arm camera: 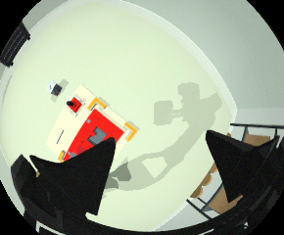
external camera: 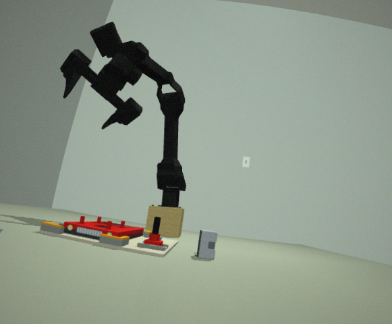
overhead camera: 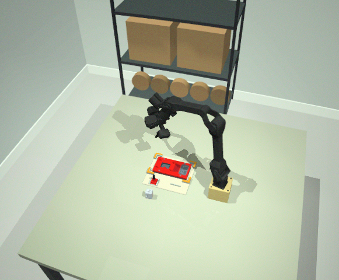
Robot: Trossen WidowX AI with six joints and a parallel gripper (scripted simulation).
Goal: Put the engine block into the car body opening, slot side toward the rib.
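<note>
The grey engine block lies 25 cm to the left of my gripper tip, 21 cm below it and 12 cm behind it.
</note>
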